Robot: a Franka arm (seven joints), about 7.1 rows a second.
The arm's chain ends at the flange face. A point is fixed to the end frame.
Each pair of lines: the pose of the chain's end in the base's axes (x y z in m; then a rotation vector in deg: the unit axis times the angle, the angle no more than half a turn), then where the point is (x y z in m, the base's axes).
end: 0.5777 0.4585 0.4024 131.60 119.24 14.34
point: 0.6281 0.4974 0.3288
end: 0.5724 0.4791 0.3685 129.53 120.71 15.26
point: 0.6228 0.5194 0.2956
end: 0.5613 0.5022 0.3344 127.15 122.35 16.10
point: 0.6115 0.5439 0.2621
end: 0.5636 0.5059 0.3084 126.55 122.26 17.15
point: 0.6147 0.5480 0.2370
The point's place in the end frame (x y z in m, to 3 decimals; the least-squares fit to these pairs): 0.036 0.036 0.083
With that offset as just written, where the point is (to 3 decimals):
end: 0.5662 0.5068 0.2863 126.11 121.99 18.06
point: 0.618 0.549 0.216
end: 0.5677 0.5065 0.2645 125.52 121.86 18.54
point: 0.620 0.549 0.194
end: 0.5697 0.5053 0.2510 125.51 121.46 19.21
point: 0.623 0.548 0.181
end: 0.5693 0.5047 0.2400 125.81 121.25 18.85
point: 0.622 0.547 0.170
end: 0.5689 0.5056 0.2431 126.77 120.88 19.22
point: 0.622 0.548 0.173
